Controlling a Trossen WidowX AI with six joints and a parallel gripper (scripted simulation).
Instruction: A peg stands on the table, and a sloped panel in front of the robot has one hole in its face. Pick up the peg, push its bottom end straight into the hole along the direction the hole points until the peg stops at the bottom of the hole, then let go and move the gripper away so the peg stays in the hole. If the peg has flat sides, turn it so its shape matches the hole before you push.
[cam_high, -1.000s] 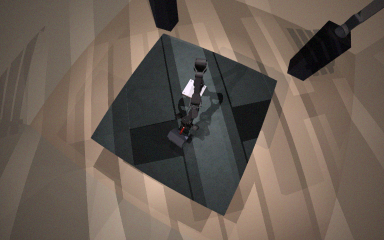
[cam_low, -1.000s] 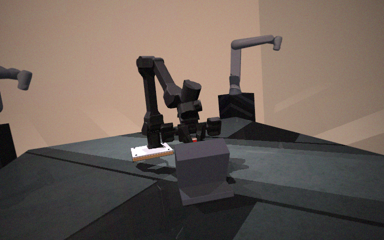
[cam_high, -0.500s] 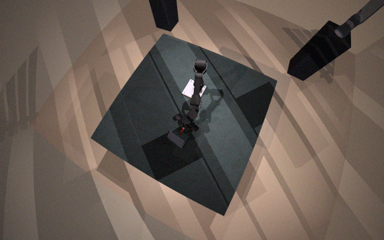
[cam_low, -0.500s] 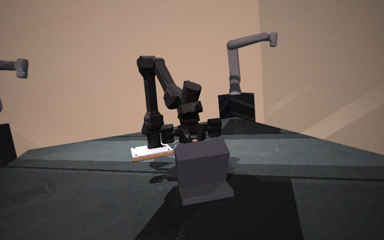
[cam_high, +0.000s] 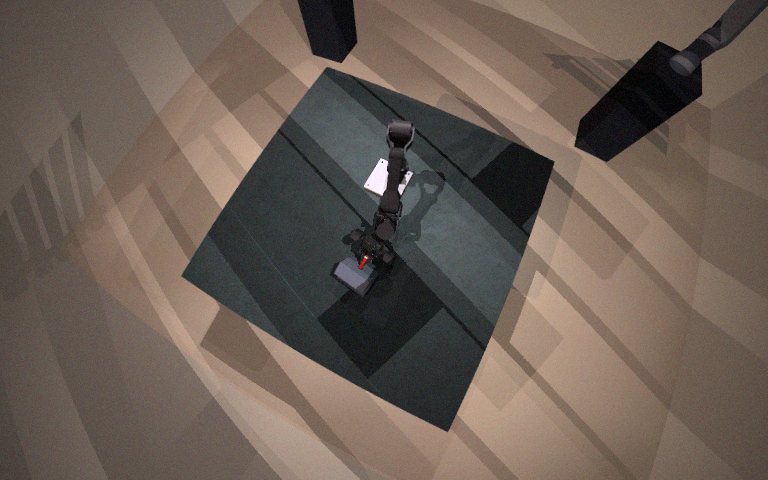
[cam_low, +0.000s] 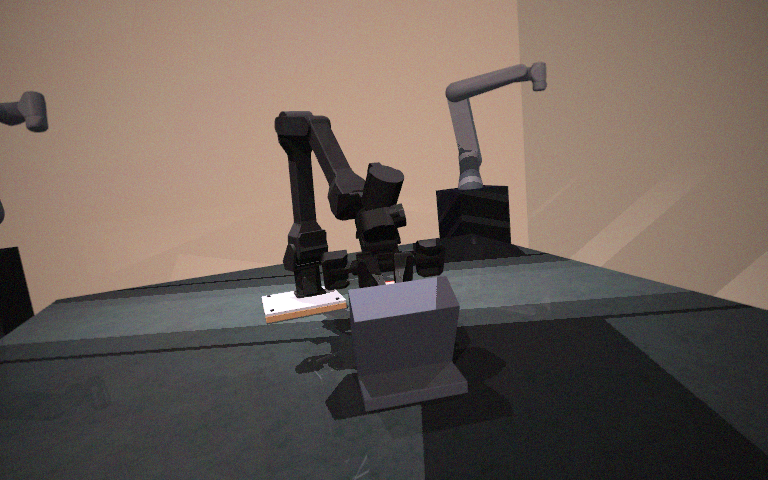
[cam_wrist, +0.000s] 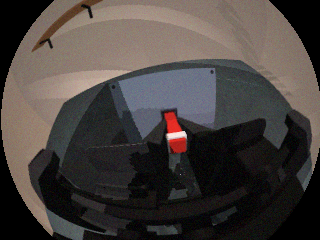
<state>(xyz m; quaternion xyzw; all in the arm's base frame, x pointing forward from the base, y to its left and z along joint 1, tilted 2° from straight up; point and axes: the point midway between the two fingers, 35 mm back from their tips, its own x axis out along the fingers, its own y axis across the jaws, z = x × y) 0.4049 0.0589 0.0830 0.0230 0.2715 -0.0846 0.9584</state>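
My gripper tip is now 20 mm past the red peg and 10 mm below it. Round my gripper tip: grey sloped panel block: 40 mm ahead, 10 mm to the right, 20 mm below.
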